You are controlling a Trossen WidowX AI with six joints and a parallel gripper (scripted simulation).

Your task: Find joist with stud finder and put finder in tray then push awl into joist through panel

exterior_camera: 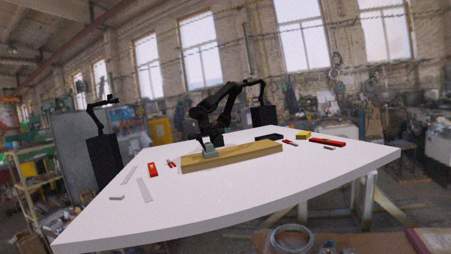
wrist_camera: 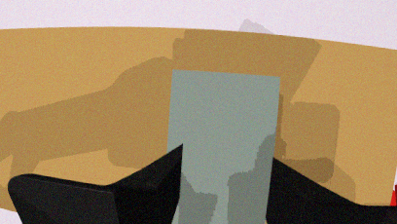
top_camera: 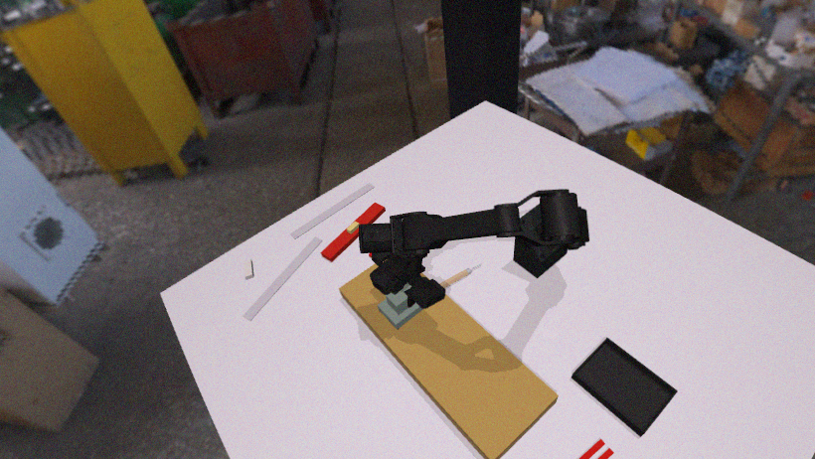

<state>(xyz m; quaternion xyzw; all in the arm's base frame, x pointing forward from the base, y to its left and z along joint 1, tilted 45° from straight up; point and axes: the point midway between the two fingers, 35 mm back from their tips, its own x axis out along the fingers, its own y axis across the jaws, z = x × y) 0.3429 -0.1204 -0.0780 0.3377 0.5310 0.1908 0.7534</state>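
My gripper tip is now 450 mm to the right of the black tray, 180 mm past it and 50 mm above it. Round my gripper tip: yellow block: 620 mm to the left, 50 mm below, 10 mm behind; stud finder: 20 mm behind, 20 mm above; awl: 180 mm behind, 60 mm below, 20 mm to the left.
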